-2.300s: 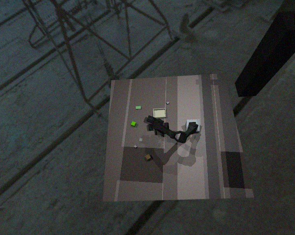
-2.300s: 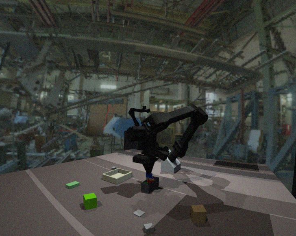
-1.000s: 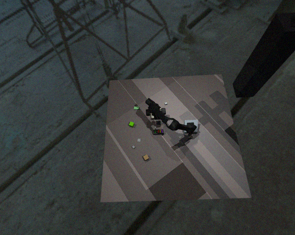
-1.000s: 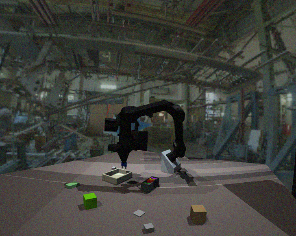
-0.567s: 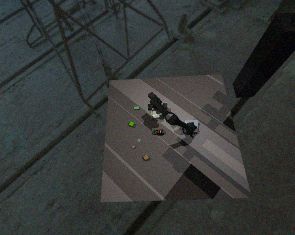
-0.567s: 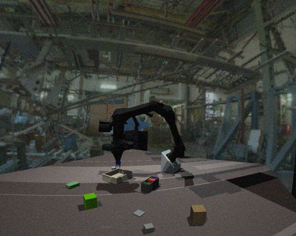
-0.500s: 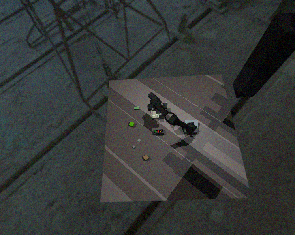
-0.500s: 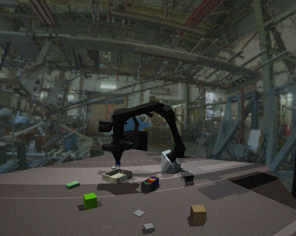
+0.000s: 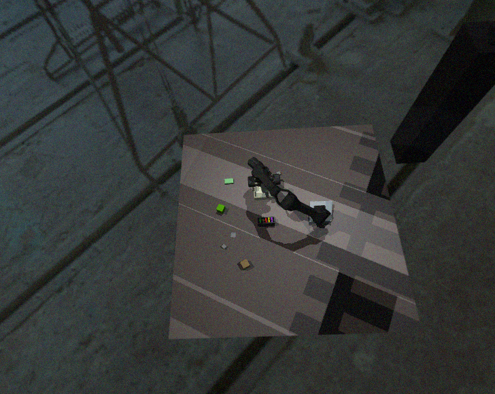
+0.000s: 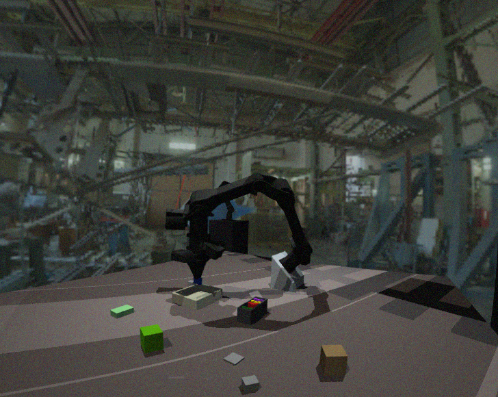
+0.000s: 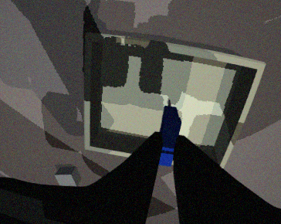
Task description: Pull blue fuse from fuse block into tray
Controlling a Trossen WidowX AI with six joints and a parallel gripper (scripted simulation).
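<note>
My gripper tip is 1 cm above the blue fuse. From my gripper tip the other things lie so: tray 7 cm below; bright green cube 27 cm ahead, 11 cm to the left, 5 cm below; flat green block 22 cm ahead, 8 cm to the right, 6 cm below.
</note>
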